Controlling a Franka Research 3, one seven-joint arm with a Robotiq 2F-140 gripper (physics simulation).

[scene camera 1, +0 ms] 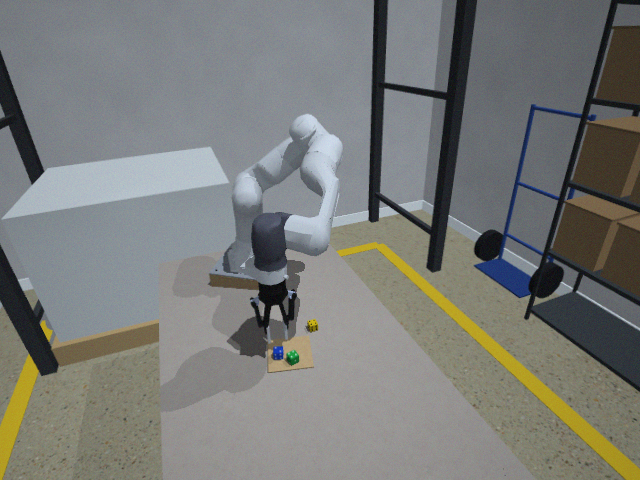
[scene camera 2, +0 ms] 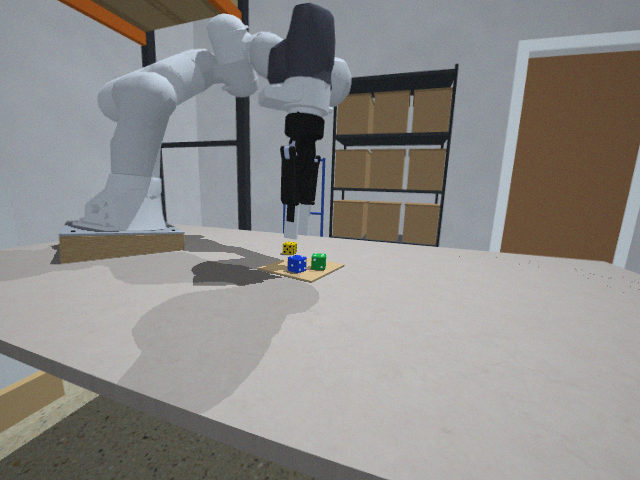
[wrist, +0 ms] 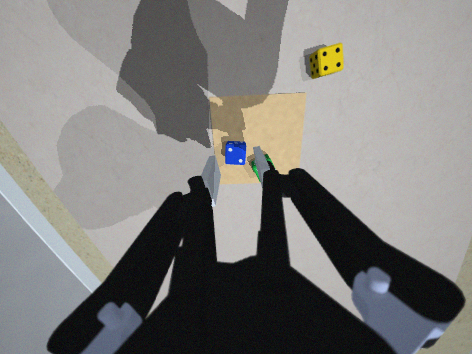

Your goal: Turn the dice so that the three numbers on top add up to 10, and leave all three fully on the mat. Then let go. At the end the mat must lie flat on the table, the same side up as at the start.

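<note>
The blue die (scene camera 1: 278, 352) (scene camera 2: 296, 264) (wrist: 235, 153) rests on the tan mat (scene camera 1: 305, 345) (scene camera 2: 332, 266) (wrist: 280, 120), near one side edge; two pips show on its upper face in the wrist view. The green die (scene camera 1: 292, 357) (scene camera 2: 318, 261) (wrist: 255, 169) sits beside it on the mat, partly hidden by a finger in the wrist view; its top number is hard to read. The yellow die (scene camera 1: 312, 325) (scene camera 2: 289, 248) (wrist: 331, 59) lies on the table off the mat, four pips up. My gripper (scene camera 1: 277, 339) (scene camera 2: 297, 236) (wrist: 236, 161) is partly open and empty, above the blue die. The mat lies flat.
The pale table (scene camera 1: 320, 423) (scene camera 2: 413, 351) carries the robot's base on a wooden block (scene camera 1: 232, 281) (scene camera 2: 121, 246) behind the mat. A large grey box (scene camera 1: 124, 248) stands beside the table. A shelf rack (scene camera 2: 452, 103) with cartons stands farther off.
</note>
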